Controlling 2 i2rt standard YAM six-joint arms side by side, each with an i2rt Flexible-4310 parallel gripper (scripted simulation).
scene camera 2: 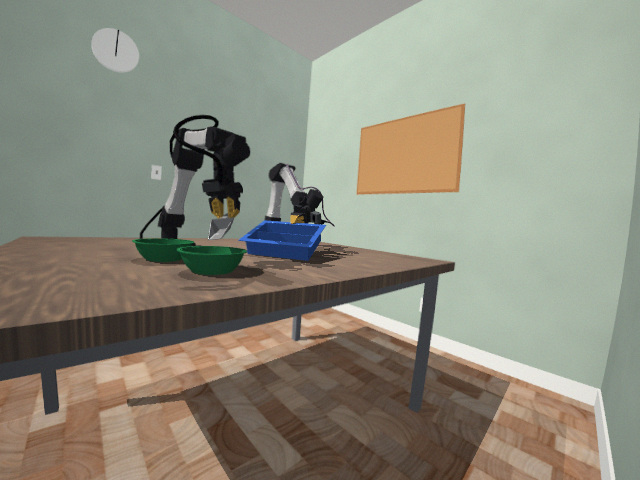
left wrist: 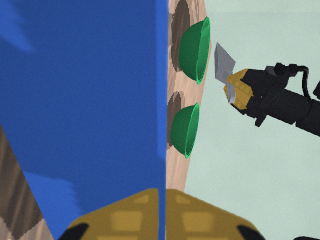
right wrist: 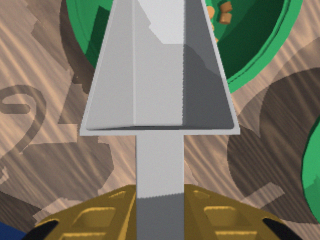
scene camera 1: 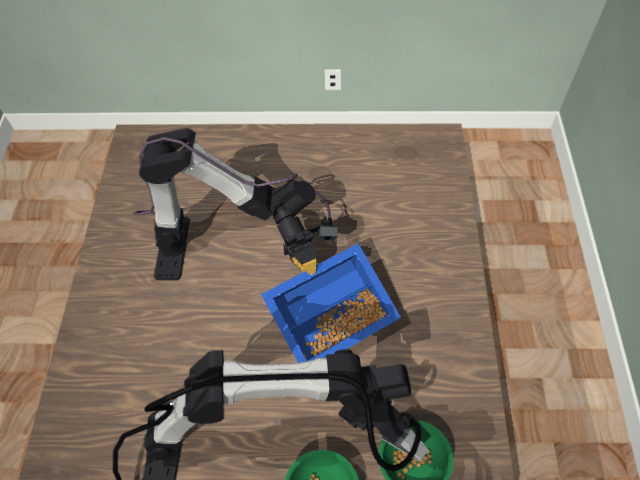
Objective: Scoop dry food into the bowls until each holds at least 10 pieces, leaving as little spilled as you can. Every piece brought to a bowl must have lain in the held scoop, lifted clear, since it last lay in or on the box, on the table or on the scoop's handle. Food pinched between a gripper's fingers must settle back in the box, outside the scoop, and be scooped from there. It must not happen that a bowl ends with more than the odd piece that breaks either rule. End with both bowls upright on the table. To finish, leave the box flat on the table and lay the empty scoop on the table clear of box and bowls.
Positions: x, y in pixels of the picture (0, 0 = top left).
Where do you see a green bowl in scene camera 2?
207, 260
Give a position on a grey scoop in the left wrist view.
224, 63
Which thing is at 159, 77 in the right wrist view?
A grey scoop.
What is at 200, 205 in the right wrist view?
My right gripper.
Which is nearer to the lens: the blue box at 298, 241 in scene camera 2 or the green bowl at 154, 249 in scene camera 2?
The green bowl.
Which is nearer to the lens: the blue box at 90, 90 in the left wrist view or the green bowl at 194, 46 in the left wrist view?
The blue box.
